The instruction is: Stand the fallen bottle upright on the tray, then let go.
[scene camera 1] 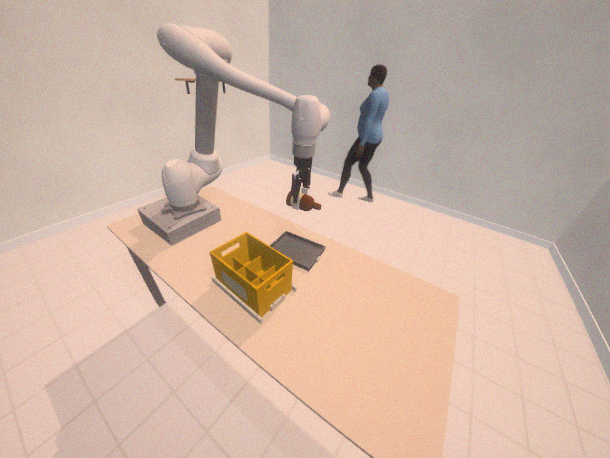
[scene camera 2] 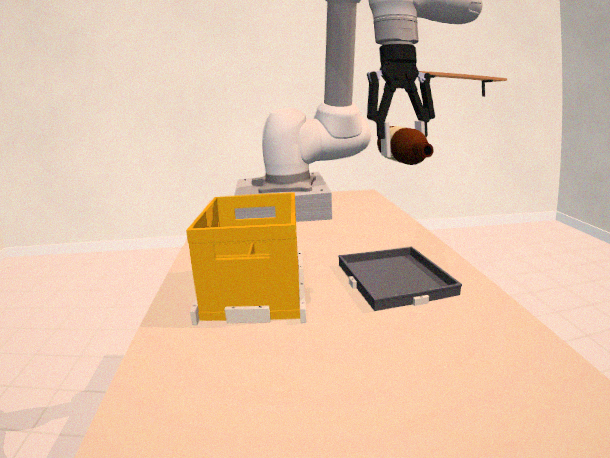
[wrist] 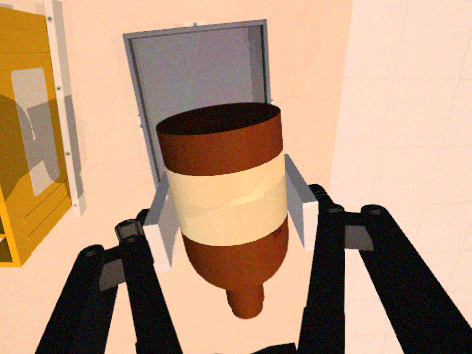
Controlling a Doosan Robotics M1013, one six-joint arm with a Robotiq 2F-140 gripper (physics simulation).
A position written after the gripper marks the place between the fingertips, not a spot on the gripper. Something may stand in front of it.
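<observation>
Brown bottle (scene camera 2: 409, 146) (wrist: 225, 166) visible. Gripper (scene camera 2: 403, 155) (scene camera 1: 299, 205) (wrist: 228, 181) visible too.
</observation>
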